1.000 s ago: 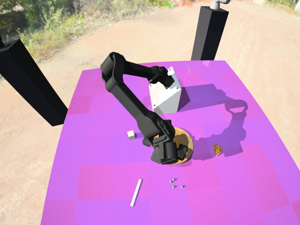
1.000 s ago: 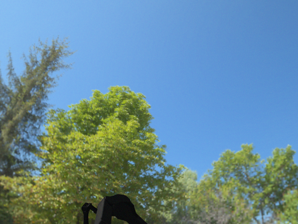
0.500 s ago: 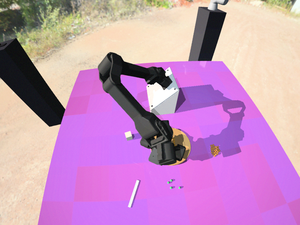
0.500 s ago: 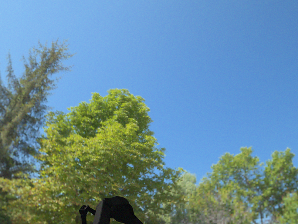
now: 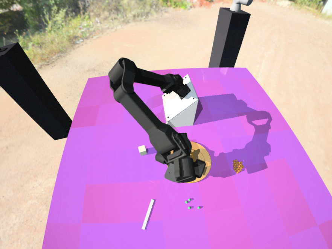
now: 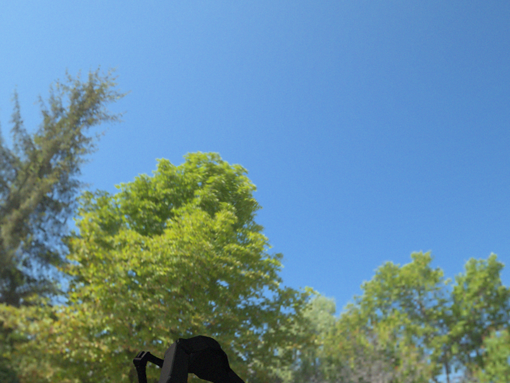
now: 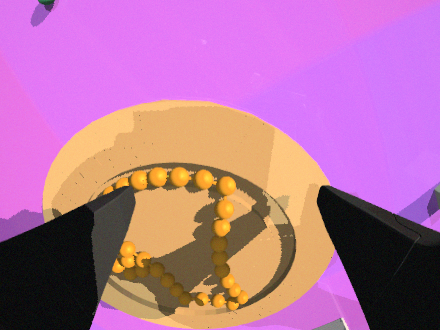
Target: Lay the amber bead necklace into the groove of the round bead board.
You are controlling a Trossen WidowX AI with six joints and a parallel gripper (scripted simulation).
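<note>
The round tan bead board lies 6 cm to the left of my gripper tip, 3 cm behind it and 1 cm below it. Also, from my gripper tip: small cream cube 13 cm to the right, 13 cm behind; then white bar 17 cm to the right, 14 cm ahead, 2 cm below.
</note>
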